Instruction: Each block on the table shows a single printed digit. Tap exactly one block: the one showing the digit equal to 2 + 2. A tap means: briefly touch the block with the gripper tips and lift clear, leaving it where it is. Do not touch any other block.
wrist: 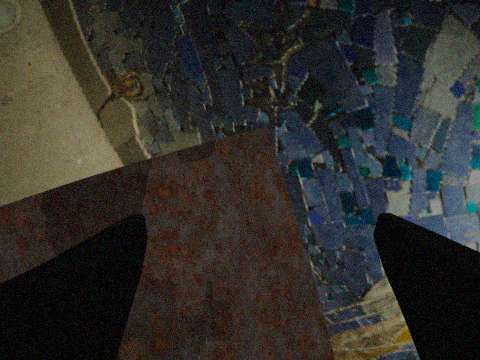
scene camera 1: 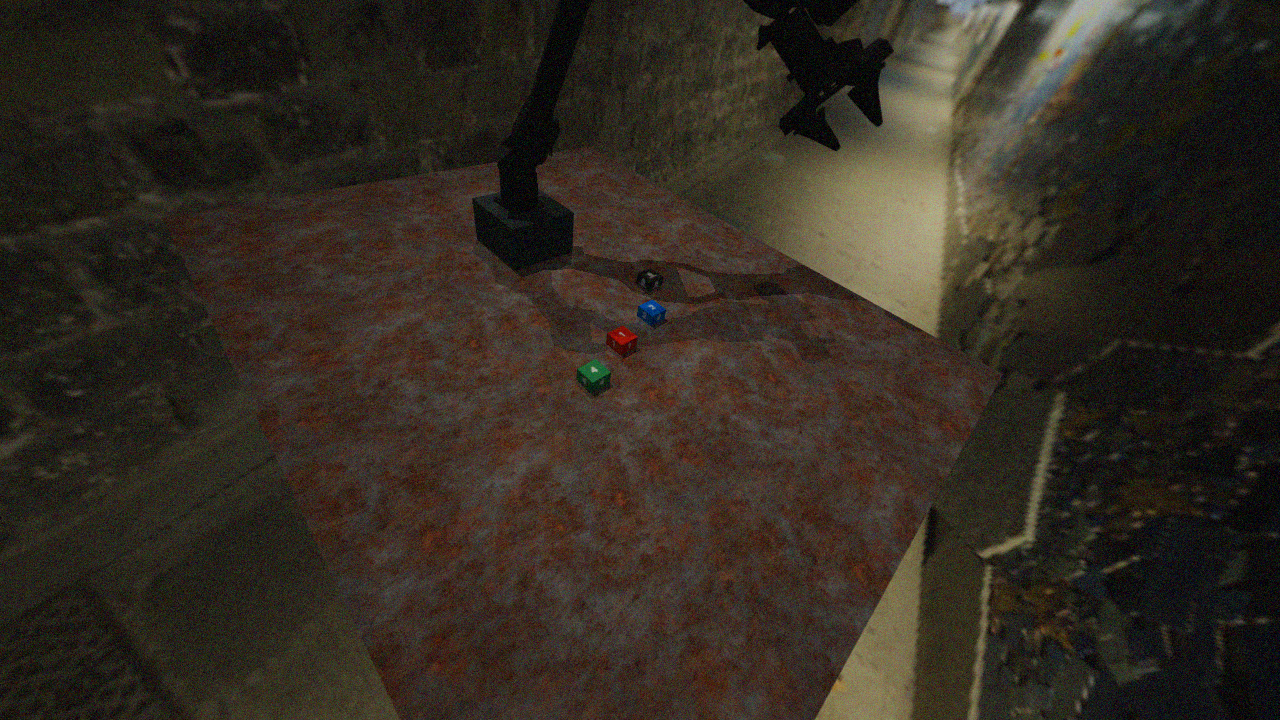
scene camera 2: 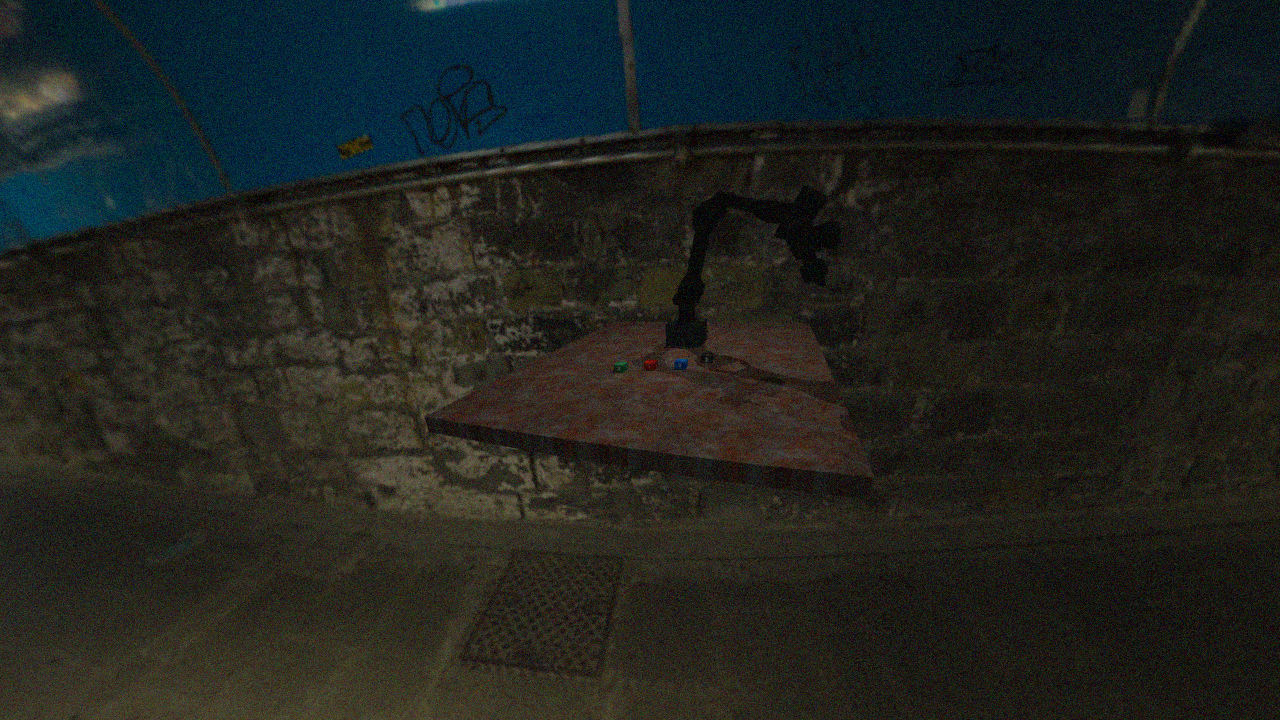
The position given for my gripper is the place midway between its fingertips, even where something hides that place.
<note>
My gripper (scene camera 1: 858,137) is open, with nothing in its grasp. Also in view: a green block (scene camera 1: 593,375).
My gripper is seen too in the wrist view (wrist: 266,228) and in scene camera 2 (scene camera 2: 819,274). The wrist view misses the green block: it is out of frame.
</note>
